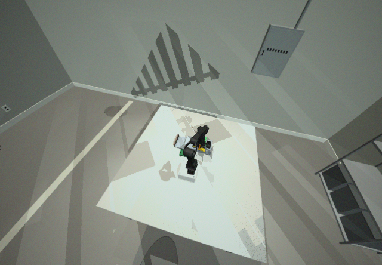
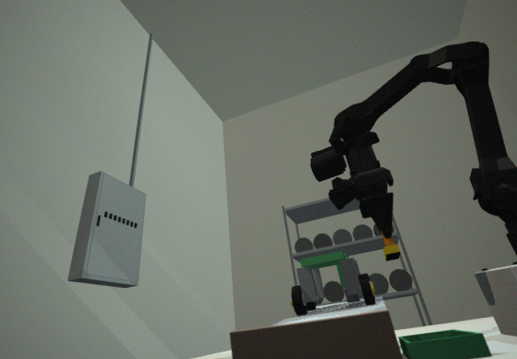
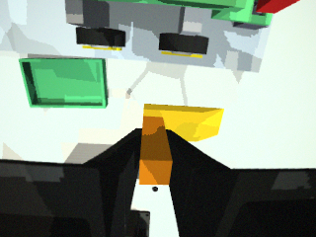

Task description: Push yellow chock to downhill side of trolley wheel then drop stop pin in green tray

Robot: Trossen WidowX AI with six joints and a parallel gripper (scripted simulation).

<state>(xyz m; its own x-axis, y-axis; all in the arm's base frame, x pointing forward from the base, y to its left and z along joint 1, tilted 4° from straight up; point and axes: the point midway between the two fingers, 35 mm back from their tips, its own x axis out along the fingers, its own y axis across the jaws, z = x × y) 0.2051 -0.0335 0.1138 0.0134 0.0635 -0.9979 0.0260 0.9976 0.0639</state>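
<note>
My gripper tip is now 90 mm short of the red-headed stop pin, 80 mm to the left of it and 40 mm above it. The rest, counted from my gripper tip: yellow chock 20 mm to the right, 10 mm below; green-topped trolley 110 mm ahead, 60 mm below, 10 mm to the left; grey ramp 120 mm below, 110 mm ahead, 20 mm to the left.
</note>
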